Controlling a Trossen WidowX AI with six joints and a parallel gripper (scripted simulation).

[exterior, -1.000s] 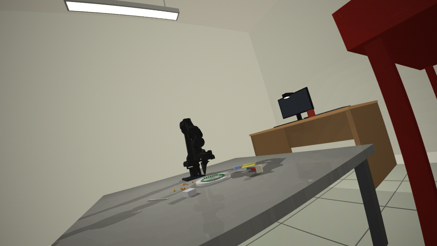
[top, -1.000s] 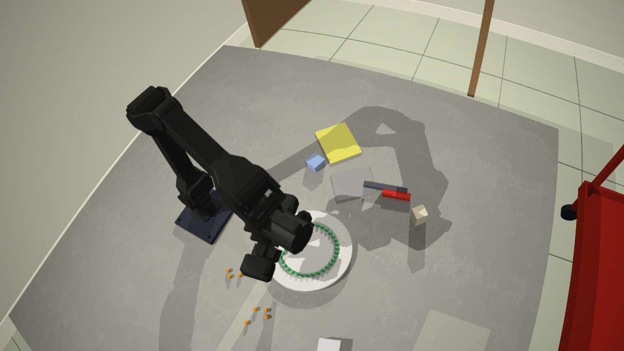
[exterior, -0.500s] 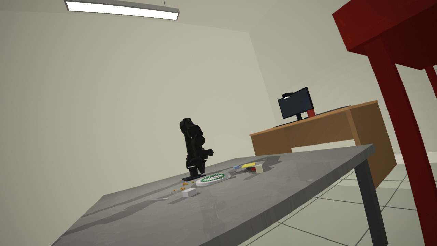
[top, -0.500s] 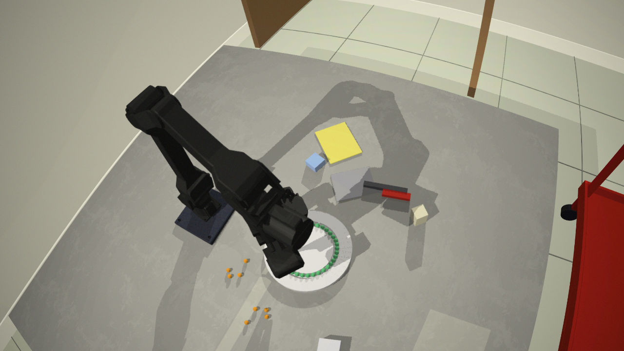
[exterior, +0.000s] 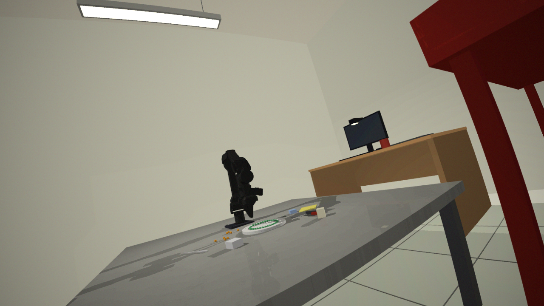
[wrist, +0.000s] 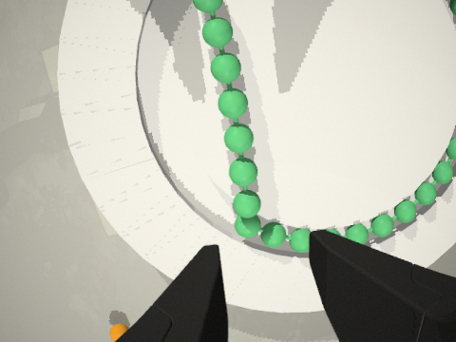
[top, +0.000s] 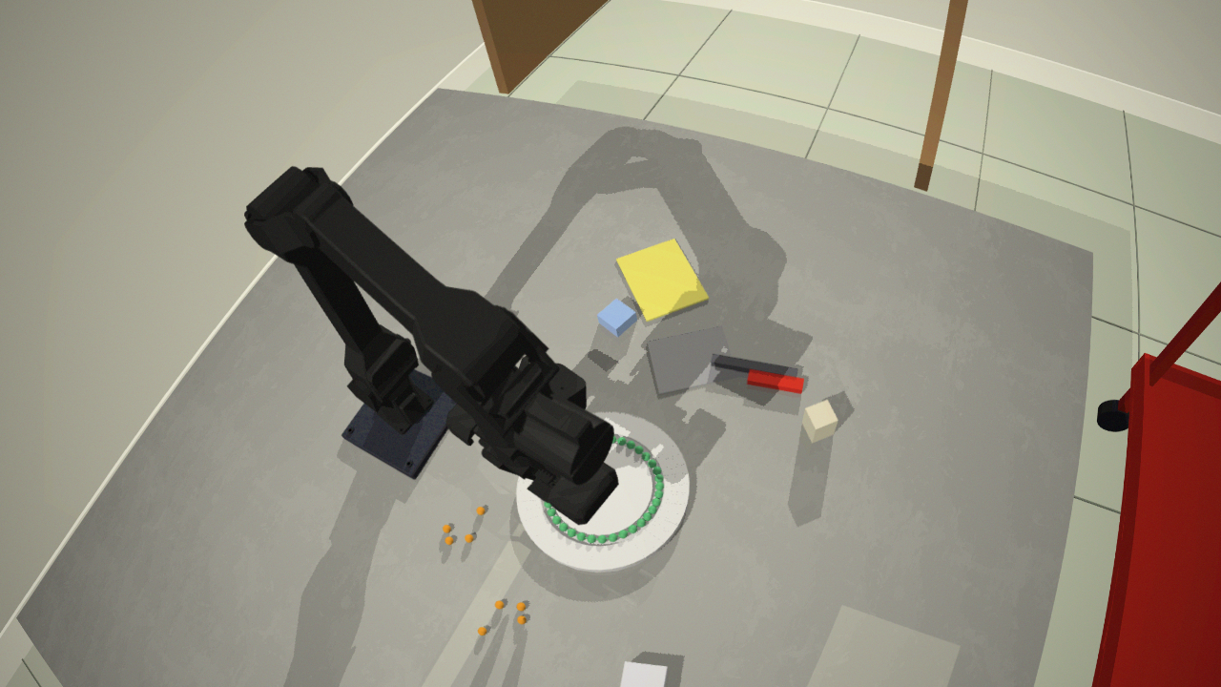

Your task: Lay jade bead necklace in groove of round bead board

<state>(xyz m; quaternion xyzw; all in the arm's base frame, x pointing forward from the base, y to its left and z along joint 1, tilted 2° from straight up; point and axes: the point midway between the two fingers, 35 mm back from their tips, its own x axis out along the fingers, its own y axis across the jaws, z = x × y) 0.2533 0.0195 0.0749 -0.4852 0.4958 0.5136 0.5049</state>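
Now: gripper tip 4 cm to the right of the inner disc, 4 cm short of it and 4 cm above it. Round my gripper tip: blue cube: 24 cm to the left, 9 cm behind, 4 cm below; grey sheet: 25 cm to the left, 5 cm below, 2 cm ahead; bead board: 5 cm below, 4 cm to the left, 4 cm ahead.
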